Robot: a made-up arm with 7 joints.
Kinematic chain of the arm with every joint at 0, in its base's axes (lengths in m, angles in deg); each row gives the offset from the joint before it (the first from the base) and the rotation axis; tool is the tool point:
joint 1: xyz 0 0 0.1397 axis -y
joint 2: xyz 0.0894 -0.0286 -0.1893 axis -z
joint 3: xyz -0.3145 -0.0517 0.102 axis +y
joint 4: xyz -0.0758 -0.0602 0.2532 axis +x
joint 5: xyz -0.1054 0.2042 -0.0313 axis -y
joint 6: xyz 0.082 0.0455 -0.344 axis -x
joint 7: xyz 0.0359 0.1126 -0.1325 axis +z
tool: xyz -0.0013 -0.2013 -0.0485
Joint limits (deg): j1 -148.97..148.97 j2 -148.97..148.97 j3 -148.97..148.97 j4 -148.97..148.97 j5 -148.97..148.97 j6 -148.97..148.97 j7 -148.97..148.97
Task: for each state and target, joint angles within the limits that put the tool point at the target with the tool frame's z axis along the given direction. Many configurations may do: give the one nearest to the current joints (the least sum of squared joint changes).
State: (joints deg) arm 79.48 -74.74 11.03 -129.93 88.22 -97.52 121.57
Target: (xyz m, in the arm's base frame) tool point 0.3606 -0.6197 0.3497 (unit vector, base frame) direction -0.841 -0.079 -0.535
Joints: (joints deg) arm 93.50 -81.50 0.70 -126.37 131.35 -77.68 132.35
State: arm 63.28 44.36 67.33 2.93 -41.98 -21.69 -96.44
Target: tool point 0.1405 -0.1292 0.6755 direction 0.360 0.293 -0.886
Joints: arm 41.94 57.75 133.29 4.94 -71.29 -5.21 -85.86
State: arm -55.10 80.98 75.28 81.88 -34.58 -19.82 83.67
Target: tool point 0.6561 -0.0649 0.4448 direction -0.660 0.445 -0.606
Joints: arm -20.89 80.79 54.94 89.18 -49.66 -61.24 79.03
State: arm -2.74 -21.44 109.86 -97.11 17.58 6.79 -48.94
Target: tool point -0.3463 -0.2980 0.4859 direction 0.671 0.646 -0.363
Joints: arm -36.18 19.95 143.75 -59.57 28.20 15.07 -64.26
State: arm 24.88 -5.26 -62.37 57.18 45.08 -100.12 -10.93
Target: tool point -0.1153 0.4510 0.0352 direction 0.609 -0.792 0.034
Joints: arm 43.20 15.67 -43.40 15.55 21.40 -125.72 -4.75
